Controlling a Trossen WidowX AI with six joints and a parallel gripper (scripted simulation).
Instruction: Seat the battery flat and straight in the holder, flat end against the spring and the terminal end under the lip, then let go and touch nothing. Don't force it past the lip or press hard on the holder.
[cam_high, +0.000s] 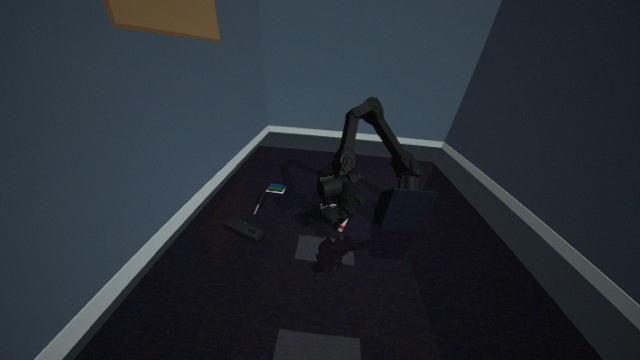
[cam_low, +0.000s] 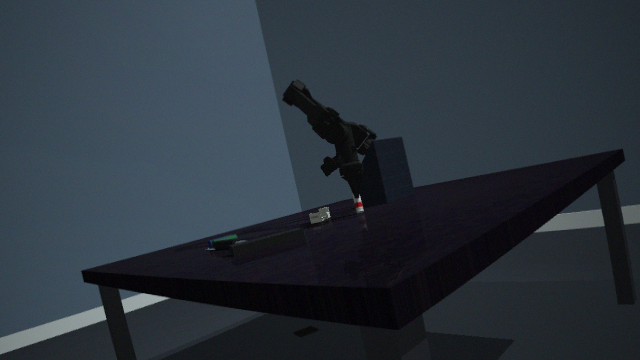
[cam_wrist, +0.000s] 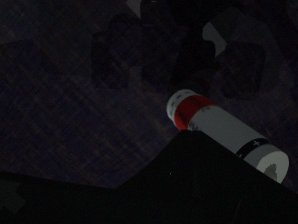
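Right now my gripper tip is 10 mm to the left of the battery, 10 mm past it and 10 mm above it. From my gripper tip the other things lie so: dark remote-like bar (360 mm ahead, 90 mm to the left, 30 mm below); then pen (370 mm ahead, 60 mm to the right, 30 mm below); then white card (340 mm ahead, 200 mm to the right, 30 mm below).
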